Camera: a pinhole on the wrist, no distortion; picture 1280 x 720 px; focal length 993.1 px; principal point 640.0 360.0 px. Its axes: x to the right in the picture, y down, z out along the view. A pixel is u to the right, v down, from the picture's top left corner.
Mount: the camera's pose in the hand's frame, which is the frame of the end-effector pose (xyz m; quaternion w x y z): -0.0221 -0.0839 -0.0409 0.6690 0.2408 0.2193 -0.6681
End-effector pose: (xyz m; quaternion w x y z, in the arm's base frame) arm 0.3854 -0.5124 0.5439 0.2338 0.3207 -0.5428 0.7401
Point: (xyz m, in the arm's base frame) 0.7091 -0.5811 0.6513
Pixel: outside the picture
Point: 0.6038 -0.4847 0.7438
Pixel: 1114 469
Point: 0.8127 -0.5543 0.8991
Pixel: 1044 358
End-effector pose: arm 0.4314 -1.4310 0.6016 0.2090 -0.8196 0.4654 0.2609
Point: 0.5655 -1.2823 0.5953
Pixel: 772 294
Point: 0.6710 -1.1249 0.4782
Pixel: 761 392
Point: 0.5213 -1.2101 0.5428
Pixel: 426 171
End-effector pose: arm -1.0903 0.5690 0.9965 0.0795 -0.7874 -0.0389 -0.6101
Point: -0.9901 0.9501 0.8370
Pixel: 801 49
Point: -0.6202 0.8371 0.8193
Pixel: 91 317
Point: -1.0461 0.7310 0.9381
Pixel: 448 183
